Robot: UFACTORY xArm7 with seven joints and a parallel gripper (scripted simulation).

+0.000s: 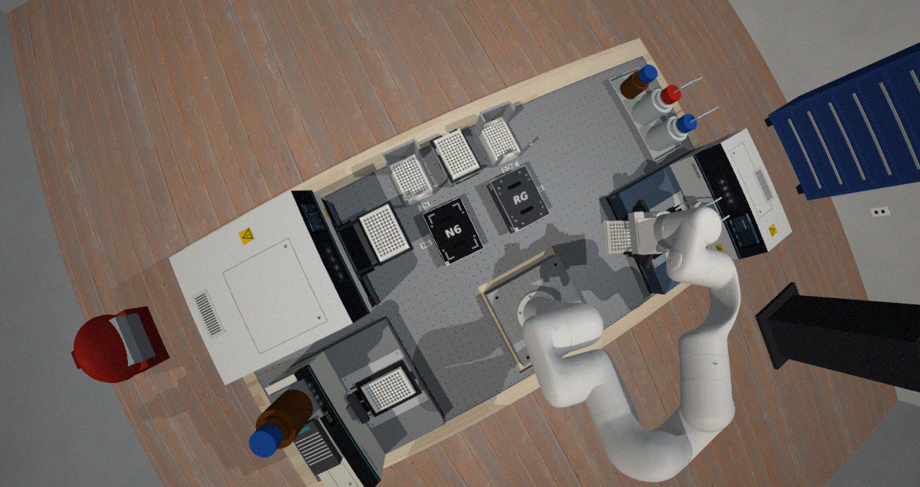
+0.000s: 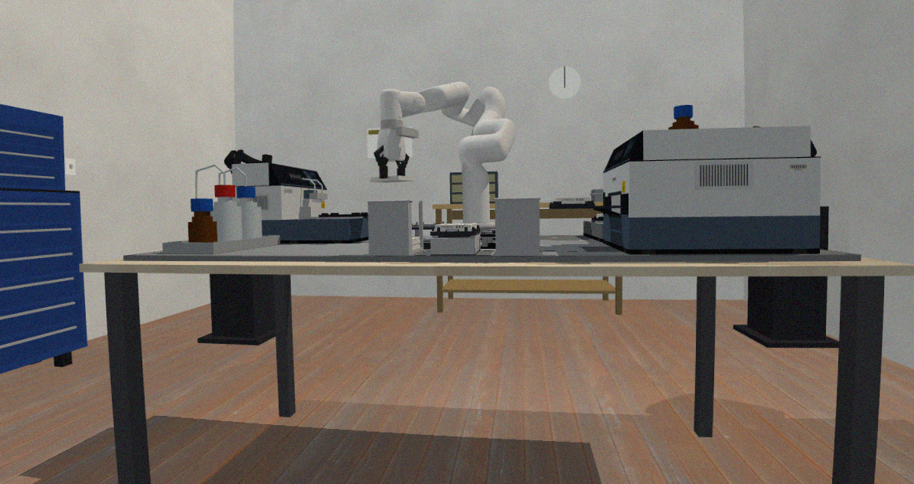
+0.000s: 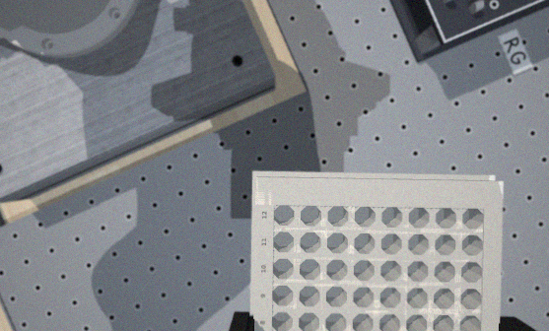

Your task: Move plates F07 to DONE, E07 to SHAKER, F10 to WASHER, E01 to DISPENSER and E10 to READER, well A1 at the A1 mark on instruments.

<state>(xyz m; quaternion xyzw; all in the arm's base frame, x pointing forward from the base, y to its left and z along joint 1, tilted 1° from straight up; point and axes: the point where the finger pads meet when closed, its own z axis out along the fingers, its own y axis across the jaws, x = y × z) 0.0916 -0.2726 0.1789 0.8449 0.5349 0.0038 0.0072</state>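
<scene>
Right now my hand is 20 cm to the left of the washer nest, 13 cm above it and 9 cm past it. From my hand the other things lie so: blue washer base 24 cm to the right, 18 cm below, 9 cm behind; then regrip nest RG 22 cm ahead, 17 cm below, 16 cm to the left; then A1 mark 22 cm to the left, 16 cm below, 15 cm ahead.
</scene>
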